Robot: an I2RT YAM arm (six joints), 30 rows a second.
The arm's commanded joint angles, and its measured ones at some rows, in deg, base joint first. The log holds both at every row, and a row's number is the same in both.
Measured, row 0:
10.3 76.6 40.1 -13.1 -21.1 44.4
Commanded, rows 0 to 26:
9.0 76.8 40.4 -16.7 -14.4 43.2
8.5 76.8 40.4 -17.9 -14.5 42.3
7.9 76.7 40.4 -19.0 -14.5 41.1
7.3 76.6 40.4 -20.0 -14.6 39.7
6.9 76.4 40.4 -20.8 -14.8 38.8
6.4 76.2 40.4 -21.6 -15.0 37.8
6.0 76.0 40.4 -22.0 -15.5 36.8
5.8 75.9 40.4 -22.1 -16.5 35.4
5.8 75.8 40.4 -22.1 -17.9 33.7
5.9 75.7 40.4 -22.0 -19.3 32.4
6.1 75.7 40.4 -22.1 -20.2 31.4
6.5 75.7 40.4 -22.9 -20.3 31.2
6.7 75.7 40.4 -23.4 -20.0 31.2
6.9 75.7 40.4 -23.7 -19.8 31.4
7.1 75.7 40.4 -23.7 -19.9 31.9
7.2 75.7 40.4 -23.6 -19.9 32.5
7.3 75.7 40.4 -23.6 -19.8 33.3
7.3 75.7 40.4 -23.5 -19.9 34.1
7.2 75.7 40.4 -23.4 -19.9 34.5
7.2 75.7 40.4 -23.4 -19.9 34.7
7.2 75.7 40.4 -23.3 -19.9 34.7
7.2 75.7 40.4 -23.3 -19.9 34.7
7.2 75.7 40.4 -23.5 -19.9 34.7
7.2 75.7 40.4 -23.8 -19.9 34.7
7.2 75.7 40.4 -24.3 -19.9 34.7
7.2 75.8 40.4 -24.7 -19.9 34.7
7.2 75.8 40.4 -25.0 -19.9 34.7
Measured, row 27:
7.0 76.6 40.0 -24.4 -18.7 34.1
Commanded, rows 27 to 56:
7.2 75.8 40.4 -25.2 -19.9 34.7
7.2 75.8 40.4 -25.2 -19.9 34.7
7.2 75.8 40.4 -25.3 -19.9 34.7
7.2 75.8 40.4 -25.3 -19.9 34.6
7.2 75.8 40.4 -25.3 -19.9 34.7
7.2 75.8 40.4 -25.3 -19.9 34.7
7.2 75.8 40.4 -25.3 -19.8 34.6
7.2 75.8 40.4 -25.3 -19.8 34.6
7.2 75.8 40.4 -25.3 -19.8 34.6
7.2 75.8 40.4 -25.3 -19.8 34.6
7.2 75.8 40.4 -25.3 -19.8 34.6
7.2 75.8 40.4 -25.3 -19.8 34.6
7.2 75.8 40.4 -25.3 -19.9 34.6
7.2 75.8 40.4 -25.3 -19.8 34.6
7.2 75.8 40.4 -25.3 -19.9 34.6
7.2 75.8 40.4 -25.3 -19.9 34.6
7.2 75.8 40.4 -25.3 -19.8 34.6
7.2 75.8 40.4 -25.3 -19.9 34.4
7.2 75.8 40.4 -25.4 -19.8 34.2
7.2 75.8 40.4 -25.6 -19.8 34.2
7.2 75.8 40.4 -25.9 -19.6 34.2
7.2 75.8 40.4 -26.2 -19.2 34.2
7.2 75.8 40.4 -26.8 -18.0 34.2
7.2 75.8 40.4 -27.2 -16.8 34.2
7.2 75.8 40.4 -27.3 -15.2 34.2
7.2 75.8 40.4 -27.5 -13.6 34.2
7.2 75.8 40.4 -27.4 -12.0 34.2
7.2 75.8 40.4 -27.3 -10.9 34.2
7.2 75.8 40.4 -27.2 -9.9 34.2
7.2 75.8 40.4 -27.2 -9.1 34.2
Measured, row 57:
7.0 76.4 40.1 -26.8 -14.3 34.1
